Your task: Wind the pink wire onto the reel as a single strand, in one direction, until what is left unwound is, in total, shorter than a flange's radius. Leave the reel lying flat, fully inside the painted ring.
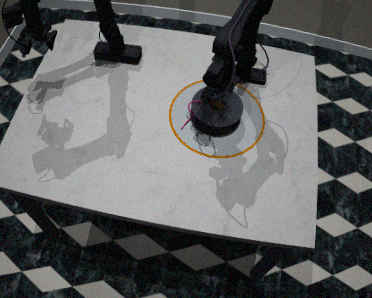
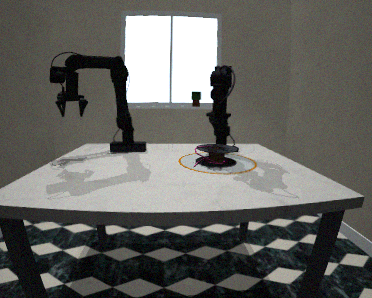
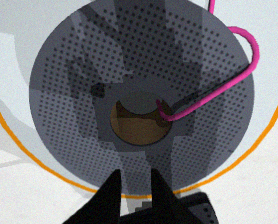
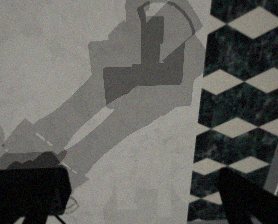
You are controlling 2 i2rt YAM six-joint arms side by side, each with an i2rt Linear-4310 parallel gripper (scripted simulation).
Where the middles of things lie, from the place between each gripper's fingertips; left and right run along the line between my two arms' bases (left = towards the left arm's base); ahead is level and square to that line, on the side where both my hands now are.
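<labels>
Dark reel (image 1: 220,123): 4 cm ahead of my right hand (image 1: 41,48), 68 cm to the left of it and 18 cm below it.
My left gripper is now 10 cm above the dark reel. Going by its middle, the reel is nearer to my left gripper than to my right hand.
</labels>
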